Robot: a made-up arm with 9 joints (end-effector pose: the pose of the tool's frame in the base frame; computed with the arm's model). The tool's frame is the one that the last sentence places. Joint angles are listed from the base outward.
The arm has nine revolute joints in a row. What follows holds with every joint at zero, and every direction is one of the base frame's.
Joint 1 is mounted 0.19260 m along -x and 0.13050 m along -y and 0.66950 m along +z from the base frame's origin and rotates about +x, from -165.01 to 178.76 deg.
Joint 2 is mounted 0.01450 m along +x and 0.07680 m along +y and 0.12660 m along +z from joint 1 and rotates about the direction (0.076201, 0.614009, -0.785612), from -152.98 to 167.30 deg.
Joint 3 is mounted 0.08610 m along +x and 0.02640 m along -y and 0.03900 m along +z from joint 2 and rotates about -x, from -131.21 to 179.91 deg.
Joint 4 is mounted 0.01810 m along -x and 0.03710 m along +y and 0.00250 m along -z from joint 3 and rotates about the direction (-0.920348, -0.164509, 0.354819), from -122.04 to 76.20 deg.
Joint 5 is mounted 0.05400 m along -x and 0.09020 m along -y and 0.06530 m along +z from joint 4 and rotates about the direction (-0.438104, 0.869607, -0.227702), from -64.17 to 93.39 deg.
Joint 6 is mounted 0.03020 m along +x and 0.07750 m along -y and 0.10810 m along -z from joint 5 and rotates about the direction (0.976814, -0.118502, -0.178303), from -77.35 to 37.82 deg.
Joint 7 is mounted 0.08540 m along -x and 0.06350 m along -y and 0.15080 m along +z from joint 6 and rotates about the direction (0.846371, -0.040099, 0.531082), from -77.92 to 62.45 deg.
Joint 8 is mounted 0.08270 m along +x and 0.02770 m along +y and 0.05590 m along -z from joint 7 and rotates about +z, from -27.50 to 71.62 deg.
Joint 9 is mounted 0.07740 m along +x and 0.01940 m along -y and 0.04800 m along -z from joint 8 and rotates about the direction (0.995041, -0.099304, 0.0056), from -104.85 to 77.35 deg.
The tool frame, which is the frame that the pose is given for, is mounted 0.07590 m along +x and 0.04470 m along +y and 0.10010 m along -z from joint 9; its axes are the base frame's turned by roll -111.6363, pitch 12.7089 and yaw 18.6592 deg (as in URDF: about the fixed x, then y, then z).
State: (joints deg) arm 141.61 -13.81 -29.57 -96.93 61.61 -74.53 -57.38 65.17 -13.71
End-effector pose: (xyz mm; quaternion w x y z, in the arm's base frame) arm -232.7 -183.4 860.3 0.3619 -0.1829 -0.7780 -0.4799
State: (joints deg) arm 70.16 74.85 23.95 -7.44 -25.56 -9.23 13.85 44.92 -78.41
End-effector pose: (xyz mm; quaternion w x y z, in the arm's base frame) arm -132.6 -224.0 530.1 0.4729 -0.7495 -0.2402 0.3961
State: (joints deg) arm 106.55 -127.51 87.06 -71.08 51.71 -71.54 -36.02 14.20 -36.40
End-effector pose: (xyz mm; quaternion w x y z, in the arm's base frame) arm -130.9 -575.3 535.7 0.1686 -0.8567 0.4818 -0.0738
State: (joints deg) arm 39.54 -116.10 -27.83 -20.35 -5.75 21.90 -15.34 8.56 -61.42
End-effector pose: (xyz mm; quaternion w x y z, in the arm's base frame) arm 17.4 36.0 1021.5 0.2890 -0.5392 -0.7579 -0.2266
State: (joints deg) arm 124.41 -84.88 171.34 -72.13 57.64 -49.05 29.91 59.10 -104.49
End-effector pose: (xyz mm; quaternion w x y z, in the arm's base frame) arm -116.9 -325.0 400.4 0.1083 -0.9220 0.0999 0.3580
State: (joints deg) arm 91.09 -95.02 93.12 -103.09 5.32 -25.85 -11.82 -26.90 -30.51
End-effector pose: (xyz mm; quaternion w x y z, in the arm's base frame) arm 135.0 -421.8 597.7 0.8198 -0.4206 0.1054 -0.3740
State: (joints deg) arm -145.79 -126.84 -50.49 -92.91 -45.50 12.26 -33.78 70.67 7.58
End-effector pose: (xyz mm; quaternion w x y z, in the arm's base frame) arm -348.5 -255.5 500.1 0.3948 -0.4752 0.2785 0.7353
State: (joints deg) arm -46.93 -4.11 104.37 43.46 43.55 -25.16 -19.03 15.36 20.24
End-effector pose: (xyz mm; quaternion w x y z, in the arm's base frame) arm -68.9 297.0 768.3 0.8770 0.1363 -0.4394 0.1386
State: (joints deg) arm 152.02 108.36 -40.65 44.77 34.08 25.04 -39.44 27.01 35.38
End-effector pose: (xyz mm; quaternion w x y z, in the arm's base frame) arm -481.0 -188.8 501.7 0.3676 0.5131 0.0391 0.7746
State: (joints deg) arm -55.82 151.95 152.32 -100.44 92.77 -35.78 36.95 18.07 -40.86
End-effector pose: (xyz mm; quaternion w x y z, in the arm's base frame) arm -91.0 272.9 723.8 0.4218 0.4958 0.7377 0.1787
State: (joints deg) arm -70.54 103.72 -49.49 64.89 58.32 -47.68 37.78 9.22 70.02
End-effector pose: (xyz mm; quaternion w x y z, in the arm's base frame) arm -272.5 -11.0 604.8 0.5504 -0.3360 0.6890 -0.3308
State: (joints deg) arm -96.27 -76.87 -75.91 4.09 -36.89 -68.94 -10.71 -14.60 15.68
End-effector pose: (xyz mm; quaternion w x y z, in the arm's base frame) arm 26.5 133.2 410.0 0.0363 -0.7916 -0.4433 0.4189
